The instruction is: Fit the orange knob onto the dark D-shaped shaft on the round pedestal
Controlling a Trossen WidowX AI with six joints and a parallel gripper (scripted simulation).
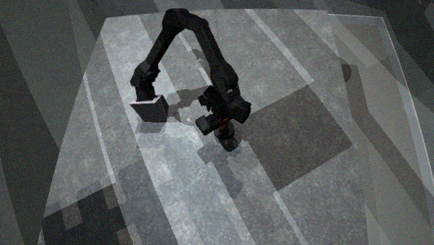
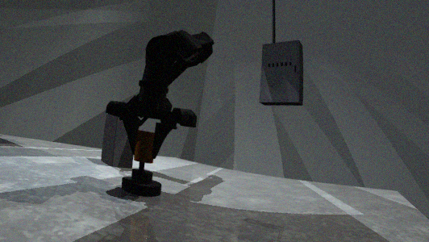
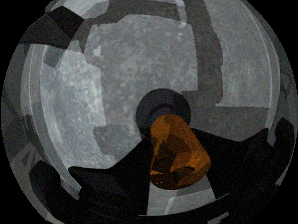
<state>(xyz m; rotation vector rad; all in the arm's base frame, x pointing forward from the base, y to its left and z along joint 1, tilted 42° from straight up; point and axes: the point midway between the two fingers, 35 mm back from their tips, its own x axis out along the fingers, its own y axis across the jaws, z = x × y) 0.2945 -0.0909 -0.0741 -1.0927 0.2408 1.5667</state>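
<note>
My gripper tip is now 20 mm below the knob. From my gripper tip the other things lie so: dark pedestal 40 mm below.
</note>
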